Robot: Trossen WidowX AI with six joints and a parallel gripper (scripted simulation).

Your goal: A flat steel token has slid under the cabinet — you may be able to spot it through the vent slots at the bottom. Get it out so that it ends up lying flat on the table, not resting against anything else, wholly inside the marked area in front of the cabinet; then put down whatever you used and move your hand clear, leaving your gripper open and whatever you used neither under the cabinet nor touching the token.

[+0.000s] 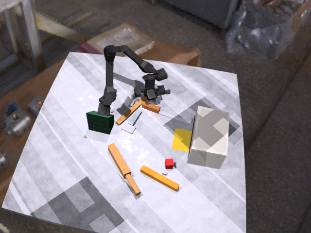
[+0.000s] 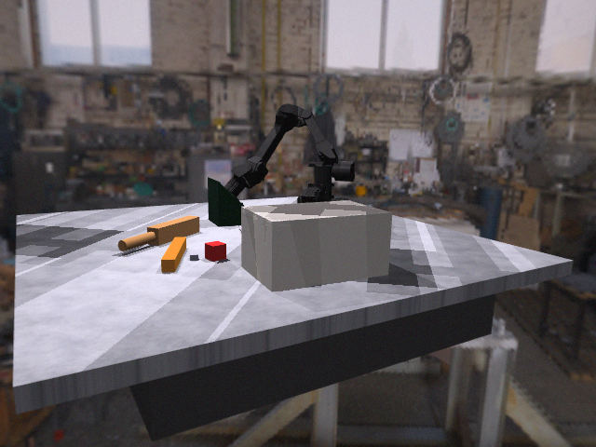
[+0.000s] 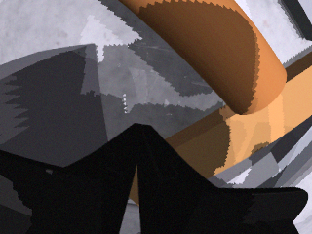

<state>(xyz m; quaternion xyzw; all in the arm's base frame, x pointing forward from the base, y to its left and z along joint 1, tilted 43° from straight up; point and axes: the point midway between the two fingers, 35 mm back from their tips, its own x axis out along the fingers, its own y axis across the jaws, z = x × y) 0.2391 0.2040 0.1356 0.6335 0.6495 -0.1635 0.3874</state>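
My gripper tip is 4 cm short of the grey block, 3 cm below it and 1 cm to the right of it. From my gripper tip the other things lie so: flat grey token (40 cm ahead, 25 cm to the right, 1 cm below); small dark tool (7 cm to the left, 4 cm ahead); flat orange stick (9 cm to the right, 8 cm behind).
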